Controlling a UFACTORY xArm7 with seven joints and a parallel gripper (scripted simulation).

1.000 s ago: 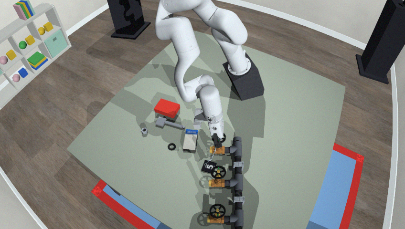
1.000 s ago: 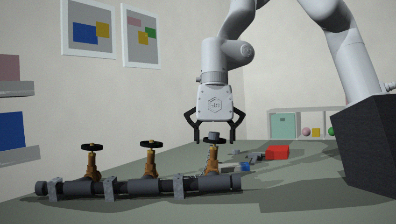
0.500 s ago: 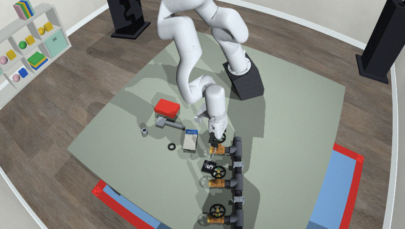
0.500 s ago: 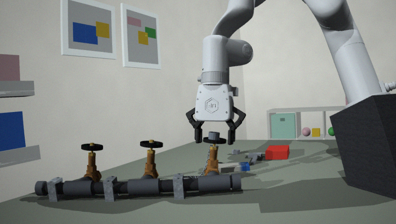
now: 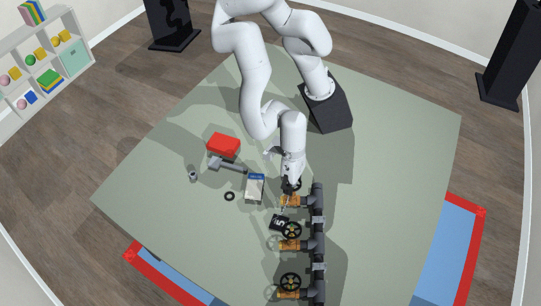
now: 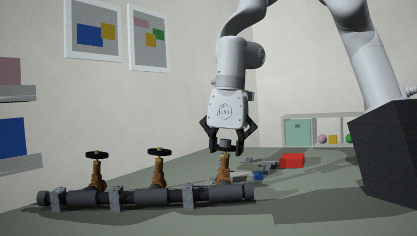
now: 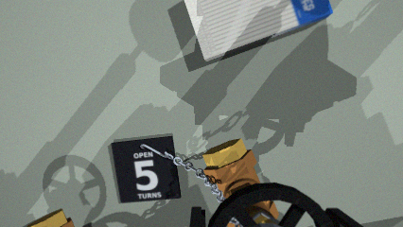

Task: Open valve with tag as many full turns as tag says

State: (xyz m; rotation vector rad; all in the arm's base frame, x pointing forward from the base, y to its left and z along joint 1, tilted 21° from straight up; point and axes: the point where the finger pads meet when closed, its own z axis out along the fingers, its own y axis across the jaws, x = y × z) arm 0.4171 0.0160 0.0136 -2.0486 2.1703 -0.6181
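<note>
Right now my hand is 2 cm below the grey cap. Also, from my hand: black washer (5 cm ahead, 23 cm to the right, 12 cm below); then blue box (1 cm behind, 15 cm to the right, 11 cm below); then black tag (10 cm ahead, 2 cm to the right, 12 cm below).
</note>
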